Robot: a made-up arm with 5 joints.
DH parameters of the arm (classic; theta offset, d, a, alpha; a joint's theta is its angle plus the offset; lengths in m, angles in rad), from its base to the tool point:
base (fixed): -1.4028 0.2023 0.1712 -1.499
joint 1: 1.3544 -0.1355 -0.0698 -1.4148
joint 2: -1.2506 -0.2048 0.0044 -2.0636
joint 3: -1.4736 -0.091 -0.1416 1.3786
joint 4: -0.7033 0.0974 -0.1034 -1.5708
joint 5: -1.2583 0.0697 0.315 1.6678
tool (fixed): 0.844 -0.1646 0 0
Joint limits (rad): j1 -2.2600..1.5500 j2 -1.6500..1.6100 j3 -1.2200..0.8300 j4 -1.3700..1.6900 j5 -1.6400..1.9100
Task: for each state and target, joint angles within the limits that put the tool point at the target. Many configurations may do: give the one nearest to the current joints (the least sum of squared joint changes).
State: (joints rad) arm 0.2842 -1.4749 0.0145 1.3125 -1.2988
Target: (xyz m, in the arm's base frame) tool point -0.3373 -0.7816 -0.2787
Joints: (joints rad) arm 0.9554 -1.5984 -0.4593 0.7004 -1.6400
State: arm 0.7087 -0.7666 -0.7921 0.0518 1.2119
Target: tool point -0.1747 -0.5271 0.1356
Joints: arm 1.5082 -0.2755 -1.1892 -0.2020 0.8265
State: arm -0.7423 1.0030 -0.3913 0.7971 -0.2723
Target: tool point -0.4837 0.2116 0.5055
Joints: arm -1.3940 0.6669 -0.0115 0.8337 -0.6677
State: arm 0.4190 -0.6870 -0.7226 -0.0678 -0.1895
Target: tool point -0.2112 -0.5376 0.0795
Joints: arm 0.0567 -1.4652 -0.7138 0.6548 0.1855
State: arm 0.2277 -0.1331 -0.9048 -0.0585 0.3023
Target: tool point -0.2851 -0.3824 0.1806
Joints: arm 0.5360 -0.5215 -0.7026 0.4926 0.6098
